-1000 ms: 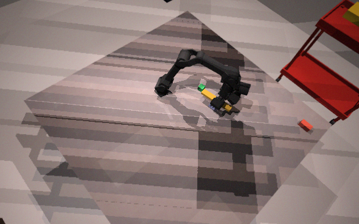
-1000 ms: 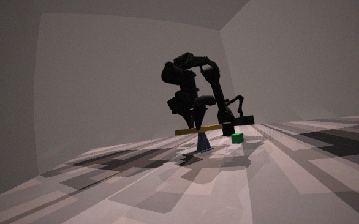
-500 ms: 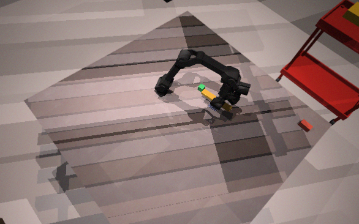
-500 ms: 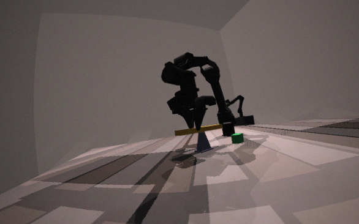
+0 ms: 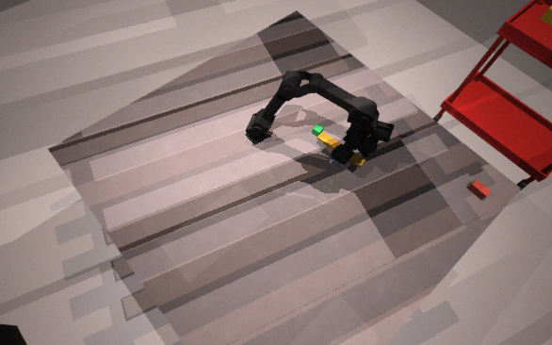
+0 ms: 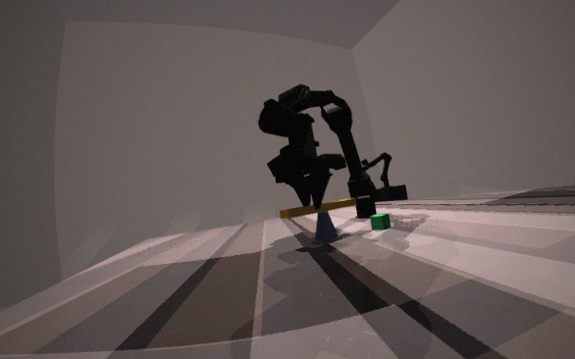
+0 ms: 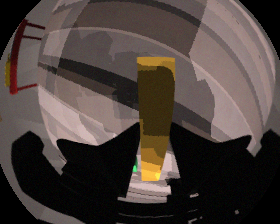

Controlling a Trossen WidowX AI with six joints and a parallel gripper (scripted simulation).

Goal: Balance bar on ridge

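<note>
My gripper tip is now 3 cm past the yellow bar. Round my gripper tip: small red block (42 cm ahead, 32 cm to the left, 6 cm below); then green cube (17 cm behind, 6 cm below, 2 cm to the left).
</note>
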